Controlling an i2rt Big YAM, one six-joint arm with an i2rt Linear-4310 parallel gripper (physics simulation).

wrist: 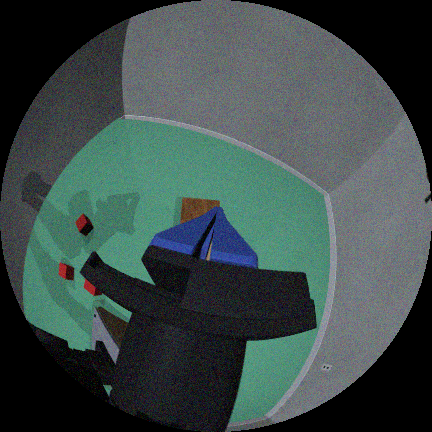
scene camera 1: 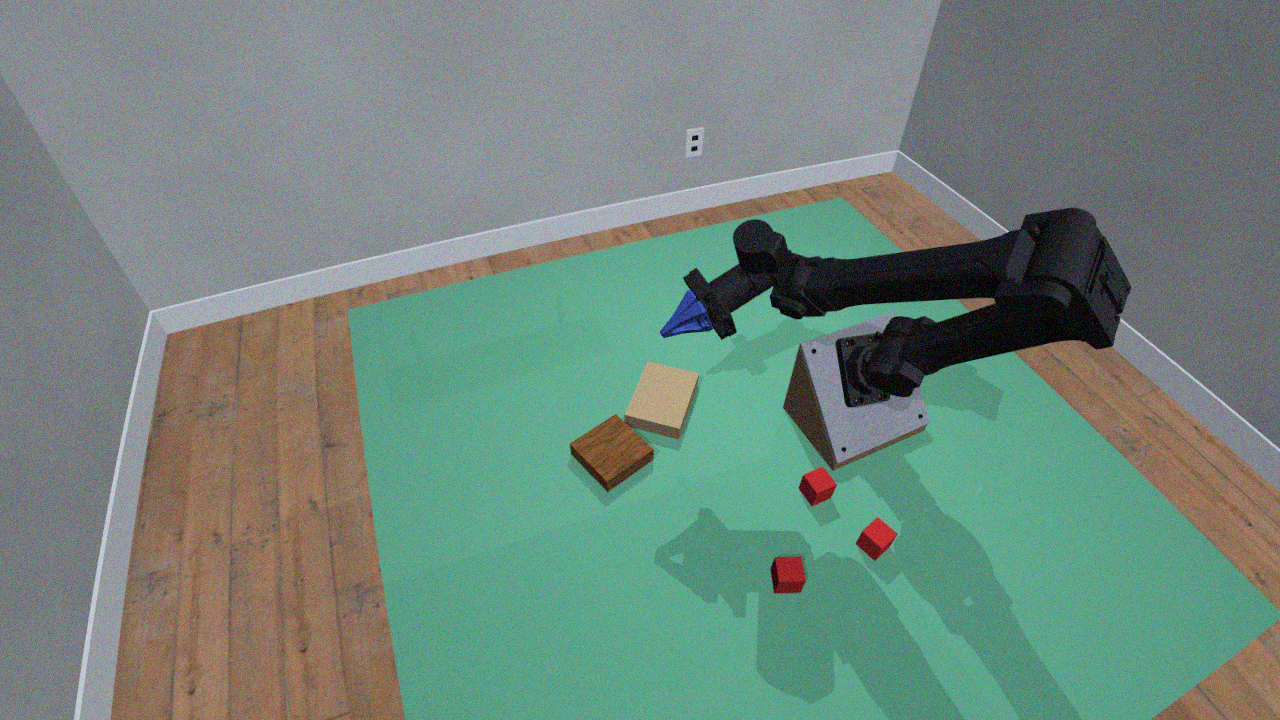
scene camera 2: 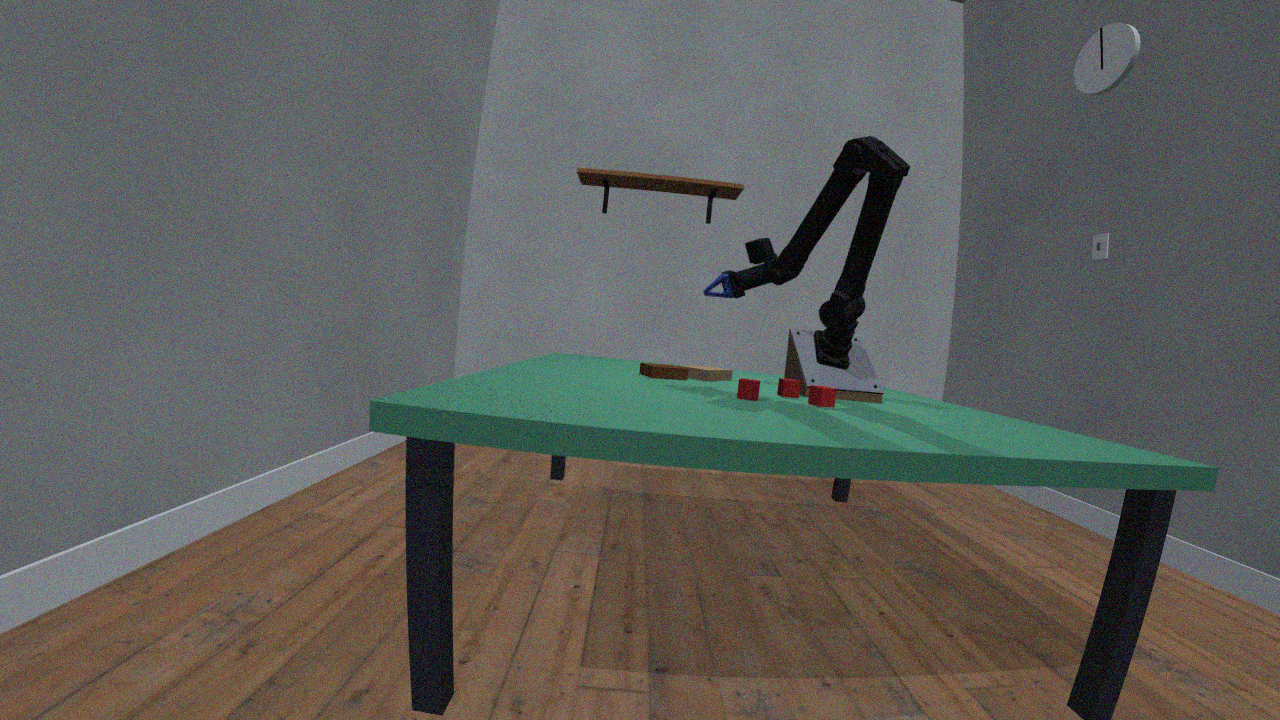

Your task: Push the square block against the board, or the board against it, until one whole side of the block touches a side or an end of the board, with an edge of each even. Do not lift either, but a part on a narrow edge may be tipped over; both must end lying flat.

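Places are measured from the arm's base along level axes (x ahead, y left, z up), in millimetres.
Pixels of known places: gripper, fingertip midpoint: (wrist: 217, 212) (scene camera 1: 661, 335) (scene camera 2: 704, 293); arm's base, origin of the base link: (wrist: 110, 367) (scene camera 1: 860, 370) (scene camera 2: 830, 351).
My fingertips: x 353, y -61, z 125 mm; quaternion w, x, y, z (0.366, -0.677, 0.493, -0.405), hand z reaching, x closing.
Note:
Ahead of a thing's pixels: the offset from my fingertips to its middle.
A dark brown wooden piece {dz -227, dx +91, dy +27 mm} (scene camera 1: 612, 450) (scene camera 2: 663, 371) (wrist: 200, 207) and a pale wooden piece {dz -227, dx -32, dy -62 mm} (scene camera 1: 662, 398) (scene camera 2: 711, 374) both lie flat. Both look nearly square, so I cannot tell for sure which is the block. In scene camera 1 the pale piece's near left corner is at or very near the dark piece's far right side. The two are turned differently, with a wedge of green between them. My gripper (scene camera 1: 663, 334) (scene camera 2: 707, 291) (wrist: 217, 212) is shut and empty, raised above the table. In the wrist view its fingers hide most of the pale piece.
Three red cubes, one {dz -222, dx -215, dy +201 mm} (scene camera 1: 818, 486) (scene camera 2: 788, 387) (wrist: 91, 287) near the arm's wedge base (scene camera 1: 863, 434) (scene camera 2: 845, 376), another {dz -222, dx -259, dy +319 mm} (scene camera 1: 877, 539) (scene camera 2: 822, 396) (wrist: 66, 271) and a third {dz -222, dx -97, dy +329 mm} (scene camera 1: 788, 574) (scene camera 2: 748, 389) (wrist: 84, 224), stand on the green table (scene camera 1: 465, 573) (scene camera 2: 572, 438).

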